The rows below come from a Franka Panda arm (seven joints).
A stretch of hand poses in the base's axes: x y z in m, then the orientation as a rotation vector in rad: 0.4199, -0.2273, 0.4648, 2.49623, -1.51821, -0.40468; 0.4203, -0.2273, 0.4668, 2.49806, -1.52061, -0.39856; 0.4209, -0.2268, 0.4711, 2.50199, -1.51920, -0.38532; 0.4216, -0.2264, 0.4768, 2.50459, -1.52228, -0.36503; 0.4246, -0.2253, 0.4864, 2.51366, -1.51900, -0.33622; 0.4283, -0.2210, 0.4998, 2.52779, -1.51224, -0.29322; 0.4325, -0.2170, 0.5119, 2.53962, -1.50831, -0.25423; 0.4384, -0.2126, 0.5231, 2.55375, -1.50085, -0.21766; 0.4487, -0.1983, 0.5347, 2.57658, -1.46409, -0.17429; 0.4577, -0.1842, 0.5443, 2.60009, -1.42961, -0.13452; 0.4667, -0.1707, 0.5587, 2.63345, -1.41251, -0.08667
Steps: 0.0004, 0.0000, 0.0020, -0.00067, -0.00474, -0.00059; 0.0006, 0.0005, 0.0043, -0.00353, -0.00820, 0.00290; 0.0007, 0.0004, 0.0057, -0.00615, -0.01255, 0.00029; 0.0030, 0.0011, 0.0096, -0.00705, -0.01818, 0.00652; 0.0037, 0.0043, 0.0134, -0.01022, -0.02708, 0.01097; 0.0042, 0.0040, 0.0121, -0.00873, -0.02499, 0.00824; 0.0059, 0.0044, 0.0112, -0.00679, -0.02391, 0.01080; 0.0103, 0.0143, 0.0116, -0.01275, -0.02323, 0.03145; 0.0090, 0.0141, 0.0096, -0.00907, -0.02275, 0.02997; 0.0090, 0.0135, 0.0144, 0.00310, -0.03666, 0.02253
